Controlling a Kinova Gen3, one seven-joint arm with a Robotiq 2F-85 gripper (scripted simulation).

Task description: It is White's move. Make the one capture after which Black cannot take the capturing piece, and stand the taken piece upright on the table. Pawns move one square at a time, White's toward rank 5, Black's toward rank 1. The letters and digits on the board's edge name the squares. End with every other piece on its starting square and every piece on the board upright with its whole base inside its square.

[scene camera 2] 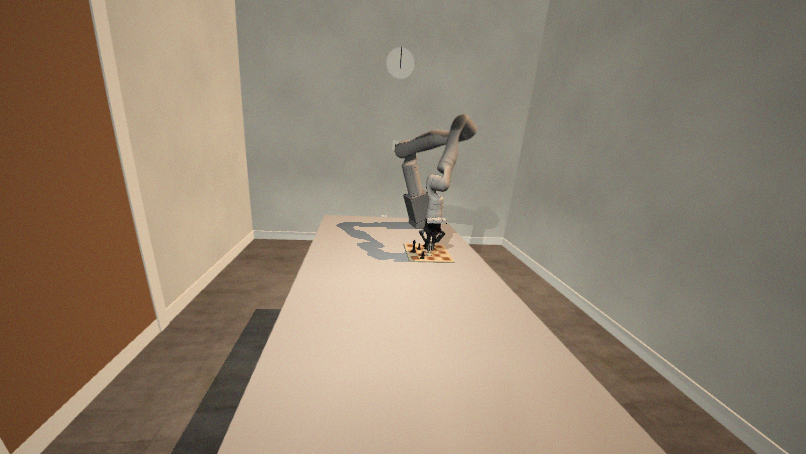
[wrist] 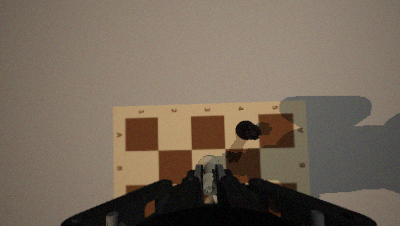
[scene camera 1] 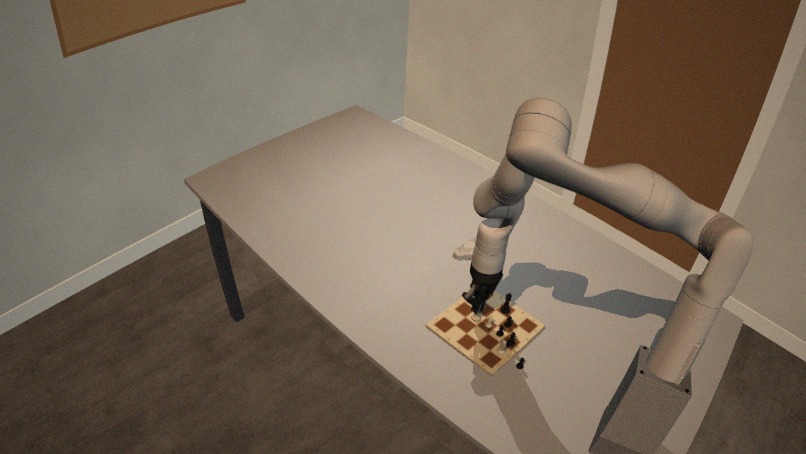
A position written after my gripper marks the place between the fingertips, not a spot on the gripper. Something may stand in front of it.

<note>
In view: my gripper [scene camera 1: 477,310] and a chessboard [scene camera 1: 478,343].
The chessboard is seen too in the wrist view [wrist: 154,142]. My gripper is seen too in the wrist view [wrist: 209,174].
</note>
